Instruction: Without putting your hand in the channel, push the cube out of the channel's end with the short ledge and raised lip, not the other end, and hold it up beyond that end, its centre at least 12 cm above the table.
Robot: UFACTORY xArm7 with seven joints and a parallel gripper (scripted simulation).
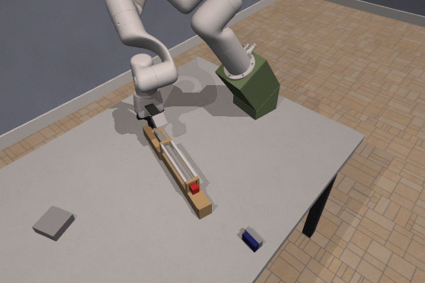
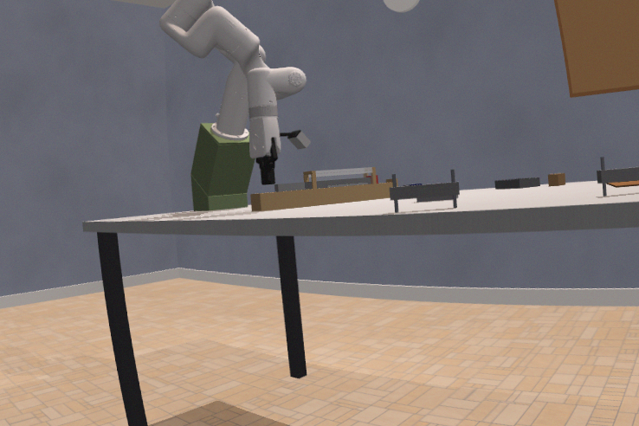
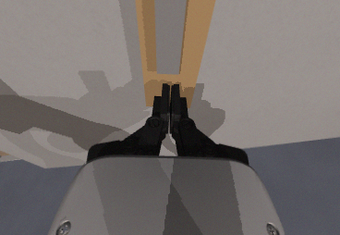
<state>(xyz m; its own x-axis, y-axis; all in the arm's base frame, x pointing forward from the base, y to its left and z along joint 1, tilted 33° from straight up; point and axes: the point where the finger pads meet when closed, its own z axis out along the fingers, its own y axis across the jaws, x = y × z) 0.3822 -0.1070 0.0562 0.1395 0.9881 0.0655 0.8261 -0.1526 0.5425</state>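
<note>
Right now my hand is 4 cm short of the wooden channel, 22 cm to the right of it and 3 cm above it. Also, from my hand: brown cube: 56 cm ahead, 54 cm to the left, 7 cm below; then flat grey block: 44 cm ahead, 13 cm to the left, 7 cm below; then blue block: 2 cm ahead, 56 cm to the left, 7 cm below.
</note>
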